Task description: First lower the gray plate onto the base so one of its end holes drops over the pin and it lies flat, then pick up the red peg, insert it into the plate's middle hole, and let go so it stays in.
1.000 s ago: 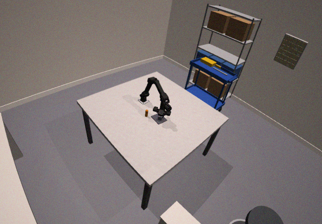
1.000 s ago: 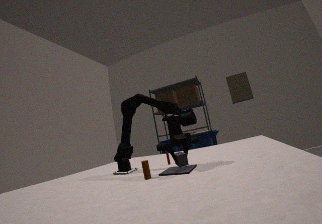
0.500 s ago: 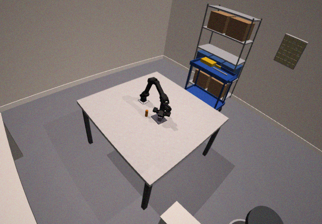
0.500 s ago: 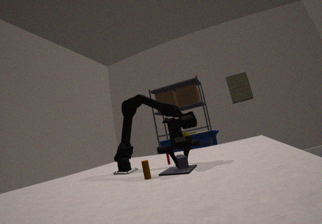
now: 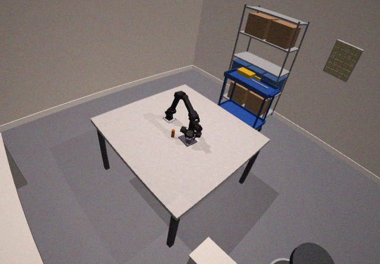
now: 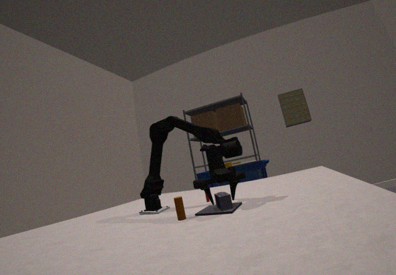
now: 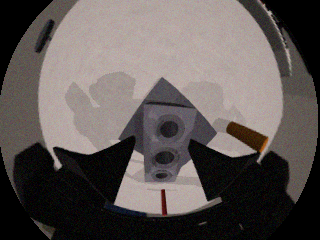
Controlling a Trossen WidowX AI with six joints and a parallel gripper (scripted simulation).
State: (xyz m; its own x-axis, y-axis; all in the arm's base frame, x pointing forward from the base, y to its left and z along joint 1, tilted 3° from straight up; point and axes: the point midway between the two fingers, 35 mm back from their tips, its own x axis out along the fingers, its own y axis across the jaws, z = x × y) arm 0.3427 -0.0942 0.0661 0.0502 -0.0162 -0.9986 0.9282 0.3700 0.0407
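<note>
The gray plate lies 2 cm above my gripper tip. The rest, counted from my gripper tip: dark base 2 cm below, 2 cm behind, 1 cm to the left; then red peg 19 cm to the left, 11 cm behind, 1 cm above; then orange cylinder 14 cm behind, 7 cm to the right, 1 cm above.
</note>
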